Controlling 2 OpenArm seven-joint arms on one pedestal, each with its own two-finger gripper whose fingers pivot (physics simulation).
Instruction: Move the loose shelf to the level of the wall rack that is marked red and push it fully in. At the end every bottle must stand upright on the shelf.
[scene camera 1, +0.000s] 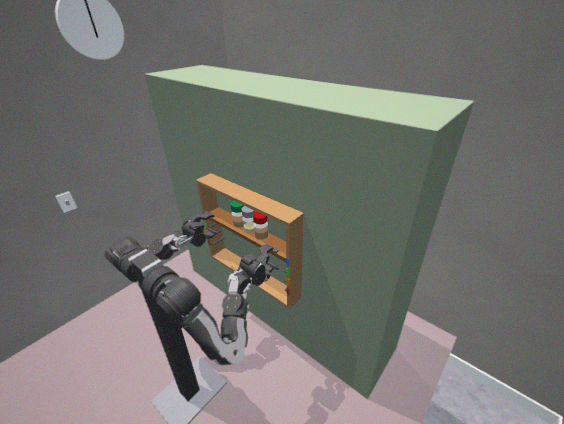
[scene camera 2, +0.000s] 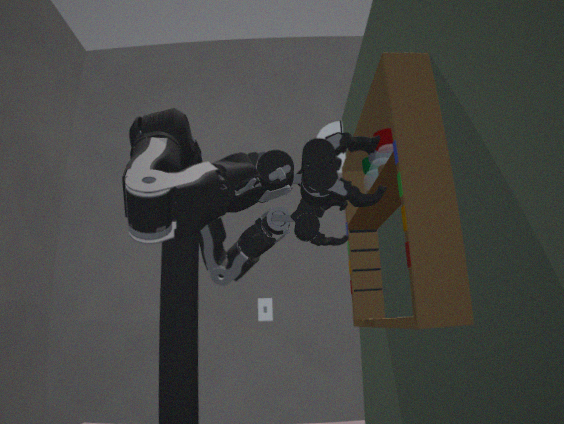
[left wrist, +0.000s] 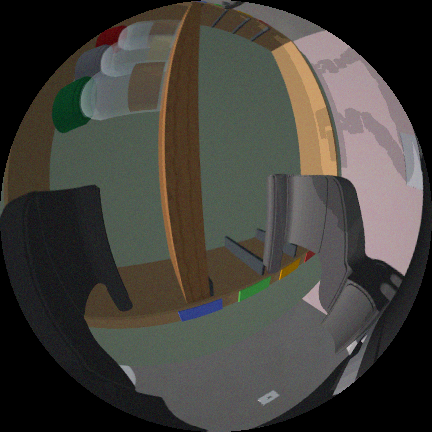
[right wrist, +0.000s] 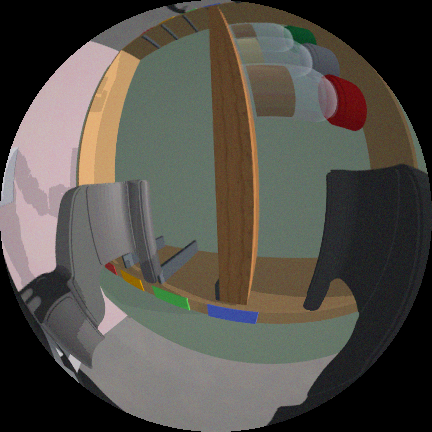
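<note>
The loose shelf (scene camera 1: 275, 243) (scene camera 2: 390, 199) (left wrist: 182, 150) (right wrist: 235, 150) lies across the wall rack (scene camera 1: 295, 260) (scene camera 2: 435, 200) at the blue mark (left wrist: 200, 310) (right wrist: 232, 314). The red mark (scene camera 1: 288, 291) (scene camera 2: 408, 254) is the lowest. Three bottles stand upright on the shelf: green-capped (scene camera 1: 237, 215) (left wrist: 112, 95), grey-capped (scene camera 1: 248, 217) (left wrist: 92, 60) and red-capped (scene camera 1: 260, 225) (right wrist: 345, 102). My left gripper (scene camera 1: 215, 225) (scene camera 2: 346, 223) (left wrist: 198, 287) and my right gripper (scene camera 1: 274, 259) (scene camera 2: 381, 166) (right wrist: 233, 293) are open and empty. Each is in front of the shelf near one end, fingers above and below its level.
Dark ledges (scene camera 2: 365, 250) (left wrist: 245, 255) (right wrist: 179, 261) stick out from the rack's inner sides below the shelf. Green (left wrist: 254, 289) and yellow (left wrist: 290, 269) marks sit between blue and red. The rack hangs on a green wall (scene camera 1: 360, 200). The robot's pedestal (scene camera 1: 172, 350) stands in front.
</note>
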